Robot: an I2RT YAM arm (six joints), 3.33 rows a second.
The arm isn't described. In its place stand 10 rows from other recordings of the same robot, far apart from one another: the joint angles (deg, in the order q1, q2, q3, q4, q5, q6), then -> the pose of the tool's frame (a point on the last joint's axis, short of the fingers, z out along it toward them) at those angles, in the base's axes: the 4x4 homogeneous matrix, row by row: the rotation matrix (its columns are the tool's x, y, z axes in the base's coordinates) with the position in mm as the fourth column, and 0 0 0 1 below.
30.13 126.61 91.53 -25.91 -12.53 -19.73 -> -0.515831 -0.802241 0.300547 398.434; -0.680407 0.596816 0.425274 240.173; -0.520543 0.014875 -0.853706 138.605; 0 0 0 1
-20.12 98.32 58.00 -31.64 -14.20 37.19 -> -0.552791 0.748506 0.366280 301.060; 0.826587 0.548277 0.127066 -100.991; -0.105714 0.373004 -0.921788 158.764; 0 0 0 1
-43.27 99.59 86.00 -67.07 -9.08 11.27 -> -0.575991 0.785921 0.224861 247.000; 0.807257 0.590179 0.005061 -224.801; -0.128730 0.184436 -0.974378 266.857; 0 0 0 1
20.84 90.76 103.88 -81.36 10.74 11.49 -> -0.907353 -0.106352 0.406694 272.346; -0.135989 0.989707 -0.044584 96.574; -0.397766 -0.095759 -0.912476 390.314; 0 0 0 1
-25.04 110.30 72.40 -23.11 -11.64 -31.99 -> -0.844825 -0.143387 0.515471 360.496; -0.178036 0.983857 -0.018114 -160.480; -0.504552 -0.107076 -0.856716 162.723; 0 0 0 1
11.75 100.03 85.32 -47.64 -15.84 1.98 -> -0.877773 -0.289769 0.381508 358.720; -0.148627 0.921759 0.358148 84.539; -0.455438 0.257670 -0.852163 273.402; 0 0 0 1
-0.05 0.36 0.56 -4.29 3.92 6.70 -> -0.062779 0.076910 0.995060 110.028; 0.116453 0.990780 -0.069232 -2.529; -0.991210 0.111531 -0.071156 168.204; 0 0 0 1
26.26 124.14 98.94 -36.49 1.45 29.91 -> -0.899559 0.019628 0.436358 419.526; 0.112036 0.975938 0.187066 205.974; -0.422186 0.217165 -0.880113 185.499; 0 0 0 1
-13.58 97.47 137.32 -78.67 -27.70 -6.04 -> -0.590800 -0.207467 0.779688 282.064; 0.046868 0.955917 0.289873 -51.110; -0.805456 0.207800 -0.555032 512.167; 0 0 0 1
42.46 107.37 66.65 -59.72 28.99 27.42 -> -0.945789 -0.247548 0.210246 236.360; -0.319443 0.825920 -0.464556 192.894; -0.058646 -0.506533 -0.860224 147.709; 0 0 0 1
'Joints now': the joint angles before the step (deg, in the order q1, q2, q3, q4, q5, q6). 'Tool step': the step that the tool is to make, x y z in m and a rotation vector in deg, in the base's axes. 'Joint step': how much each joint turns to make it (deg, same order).
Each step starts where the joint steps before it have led.
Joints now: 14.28, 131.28, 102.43, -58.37, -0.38, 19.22
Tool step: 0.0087, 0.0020, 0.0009, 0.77, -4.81, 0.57
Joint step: 0.00, -0.08, -0.12, 4.89, 0.39, -0.60
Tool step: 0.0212, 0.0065, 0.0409, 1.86, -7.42, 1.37
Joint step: 0.11, 0.16, 9.07, -1.26, -0.21, -1.24
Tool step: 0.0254, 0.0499, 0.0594, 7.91, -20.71, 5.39
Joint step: 4.57, -0.01, 9.25, 12.84, -1.84, -0.06
